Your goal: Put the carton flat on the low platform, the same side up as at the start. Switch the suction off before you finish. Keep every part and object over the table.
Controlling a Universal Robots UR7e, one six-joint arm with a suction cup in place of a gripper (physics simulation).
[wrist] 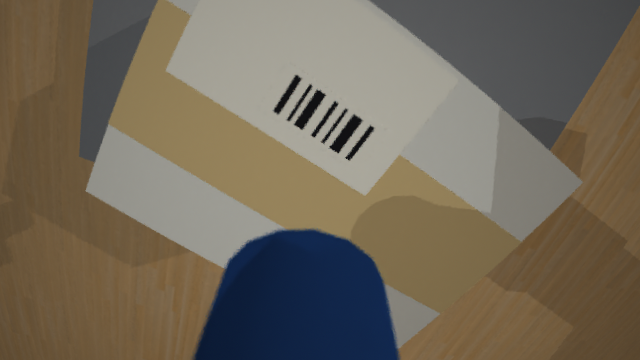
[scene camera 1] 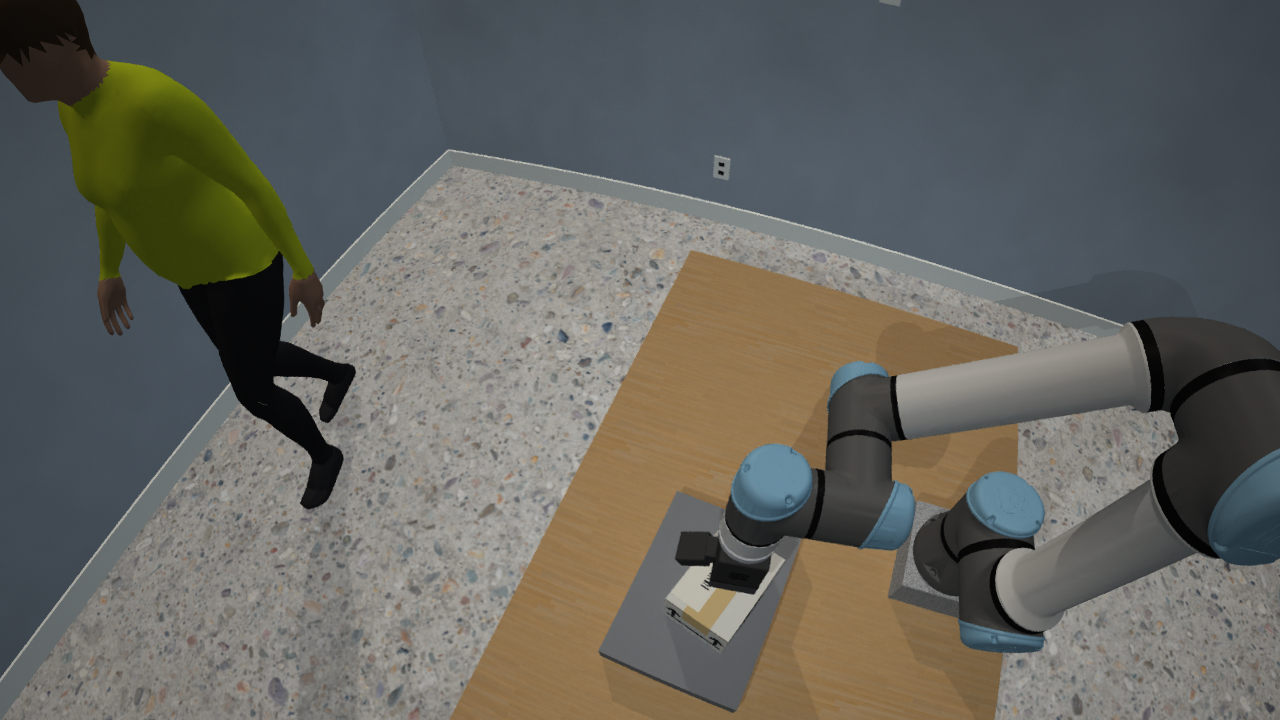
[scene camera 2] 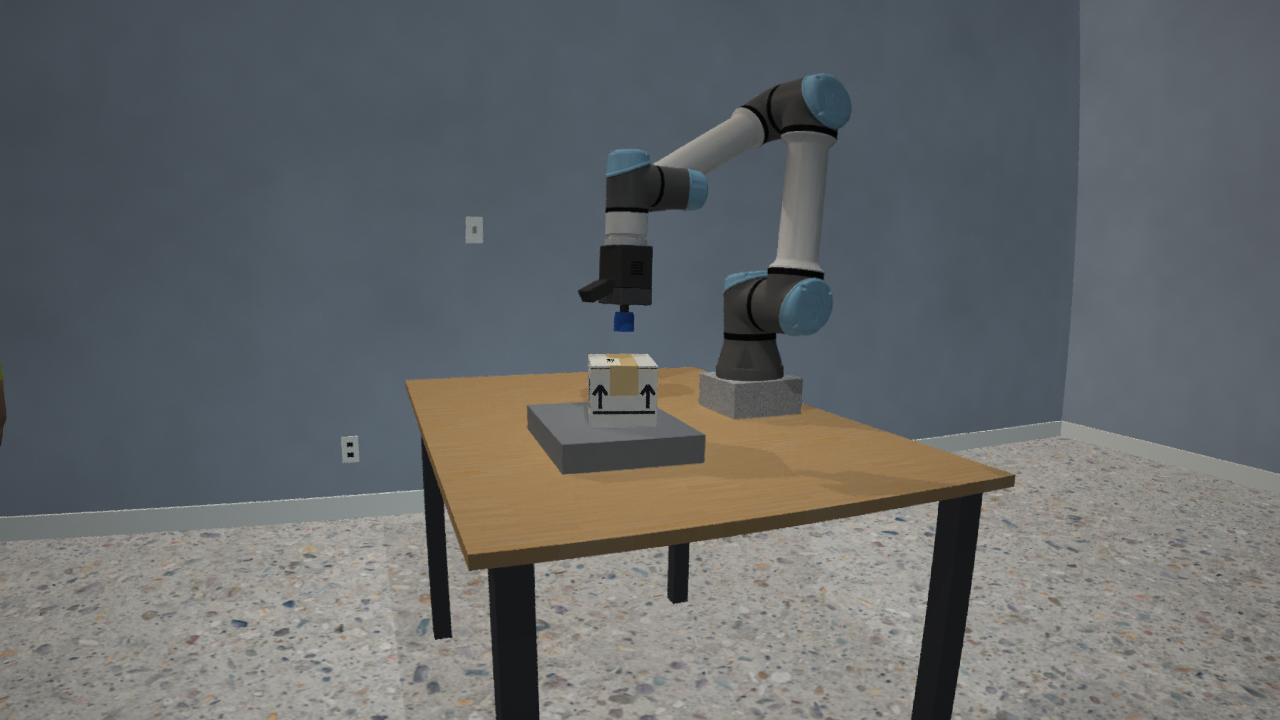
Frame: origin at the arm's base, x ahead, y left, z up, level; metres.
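Seen in the pictures: hand, tool point: (wrist: pixel 302 295) (scene camera 2: pixel 623 330); arm's base, link origin: (scene camera 1: pixel 952 555) (scene camera 2: pixel 749 375).
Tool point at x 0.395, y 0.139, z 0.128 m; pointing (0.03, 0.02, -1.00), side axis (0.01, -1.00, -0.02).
Observation:
Pixels of each thing's top centre, then the offset from my tool point to it. Level surfaces: height alone.
- white carton, top centre: (wrist: pixel 329 187) (scene camera 1: pixel 726 579) (scene camera 2: pixel 621 359) dx +0.002, dy -0.006, dz -0.052 m
- low grey platform, top centre: (wrist: pixel 336 76) (scene camera 1: pixel 705 594) (scene camera 2: pixel 608 418) dx +0.027, dy -0.005, dz -0.158 m
- wooden table, surface height: dz -0.206 m
The white carton (scene camera 1: pixel 716 608) (scene camera 2: pixel 622 404) (wrist: pixel 310 165) with a tan tape strip stands flat on the low grey platform (scene camera 1: pixel 644 626) (scene camera 2: pixel 631 454) (wrist: pixel 565 45). Its printed arrows point up in the second scene view, and the barcode label is on its top face. My gripper, a blue suction cup (scene camera 2: pixel 623 322) (wrist: pixel 305 295), hangs above the carton with a visible gap between cup and carton top, so it is open and holds nothing. In the first scene view the cup is hidden under the wrist.
The wooden table (scene camera 1: pixel 760 331) (scene camera 2: pixel 733 501) carries the platform and the arm's grey stone base block (scene camera 1: pixel 913 586) (scene camera 2: pixel 760 396). A person in a yellow-green top (scene camera 1: pixel 170 179) is on the floor at the left, away from the table.

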